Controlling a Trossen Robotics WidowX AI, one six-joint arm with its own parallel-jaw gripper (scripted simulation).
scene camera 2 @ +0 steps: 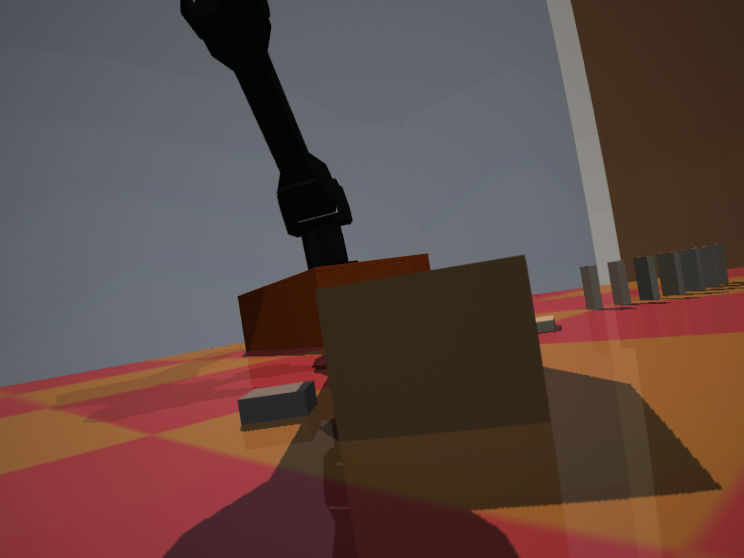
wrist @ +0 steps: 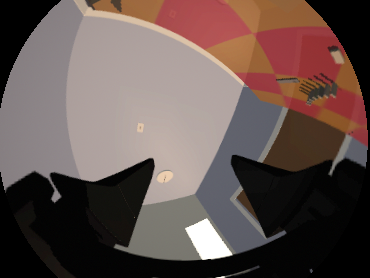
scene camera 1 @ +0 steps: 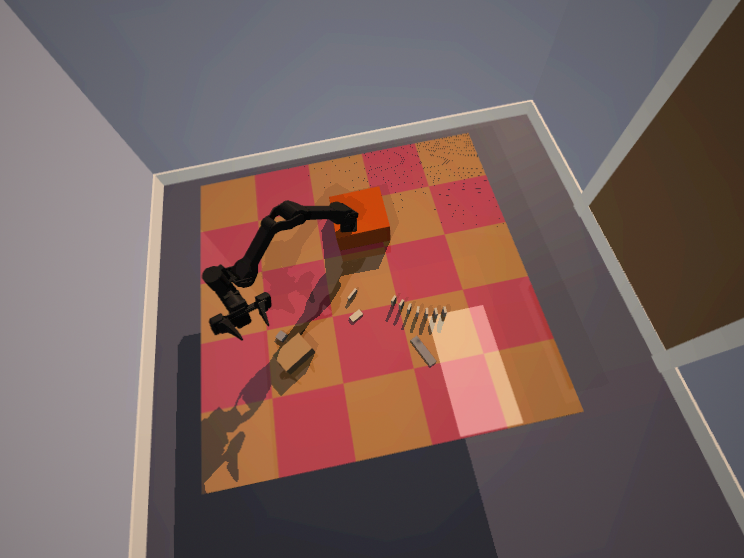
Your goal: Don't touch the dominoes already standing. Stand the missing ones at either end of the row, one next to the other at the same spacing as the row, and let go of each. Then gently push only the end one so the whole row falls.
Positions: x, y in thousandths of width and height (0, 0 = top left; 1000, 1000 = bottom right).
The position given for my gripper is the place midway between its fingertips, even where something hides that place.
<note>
My gripper (scene camera 1: 343, 596) is open, with nothing in its grasp. Further things: a brown box (scene camera 2: 610, 626), a domino (scene camera 2: 792, 496), a domino (scene camera 2: 830, 488), a domino (scene camera 2: 868, 483) and a domino (scene camera 2: 900, 476).
The brown box shows as well in scene camera 1 (scene camera 1: 396, 634). My gripper shows as well in the wrist view (wrist: 523, 581).
</note>
